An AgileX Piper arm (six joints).
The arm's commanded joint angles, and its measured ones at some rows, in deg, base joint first. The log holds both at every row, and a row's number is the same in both.
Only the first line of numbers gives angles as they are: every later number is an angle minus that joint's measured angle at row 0.
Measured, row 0:
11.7 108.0 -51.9 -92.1 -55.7 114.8
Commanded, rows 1 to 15:
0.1 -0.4 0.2 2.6 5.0 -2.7
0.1 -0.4 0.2 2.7 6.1 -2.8
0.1 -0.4 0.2 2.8 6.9 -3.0
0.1 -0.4 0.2 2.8 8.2 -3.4
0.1 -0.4 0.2 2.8 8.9 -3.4
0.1 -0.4 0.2 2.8 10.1 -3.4
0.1 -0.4 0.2 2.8 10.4 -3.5
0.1 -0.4 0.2 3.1 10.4 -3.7
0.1 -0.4 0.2 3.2 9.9 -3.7
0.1 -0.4 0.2 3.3 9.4 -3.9
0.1 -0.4 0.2 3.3 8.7 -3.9
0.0 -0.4 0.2 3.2 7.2 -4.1
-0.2 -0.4 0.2 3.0 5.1 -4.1
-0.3 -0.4 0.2 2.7 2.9 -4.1
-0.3 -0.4 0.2 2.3 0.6 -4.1
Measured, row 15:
0.1 -0.2 0.0 2.7 7.8 -3.3
